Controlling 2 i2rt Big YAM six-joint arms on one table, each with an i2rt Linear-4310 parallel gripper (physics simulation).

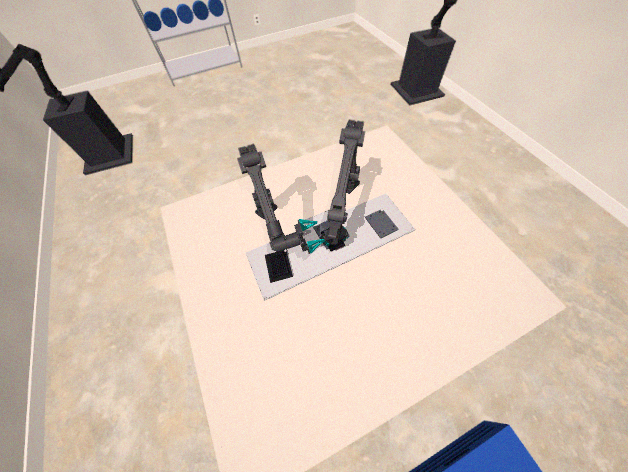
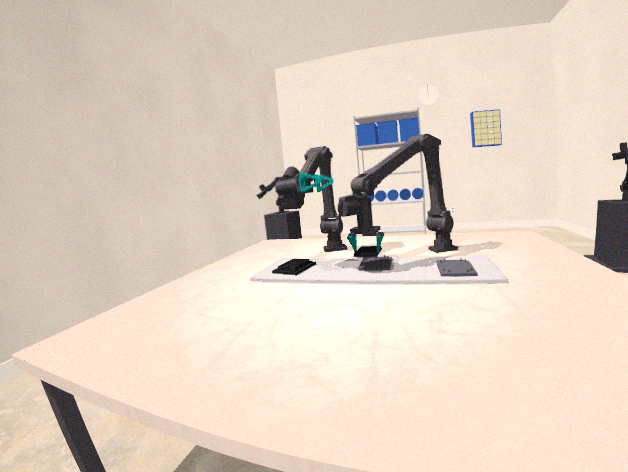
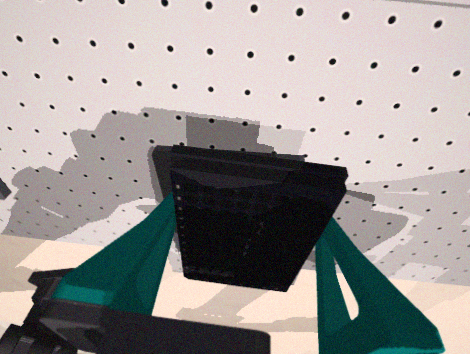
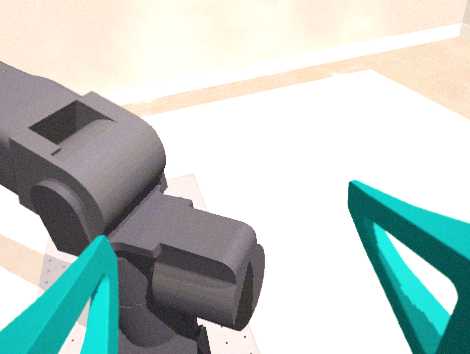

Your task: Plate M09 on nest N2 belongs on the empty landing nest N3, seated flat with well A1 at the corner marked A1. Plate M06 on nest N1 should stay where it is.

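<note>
My left gripper is shut on the black well plate M09, gripping its two long sides. It holds the plate a little above the middle nest, which lies dark in shadow. An empty grey nest lies at the right end of the white pegboard base. Plate M06 lies flat at the left end. My right gripper is open and empty, raised beside the left arm's wrist.
The base lies on a large pale table. Off the table stand a shelf rack, black pedestals and a blue box.
</note>
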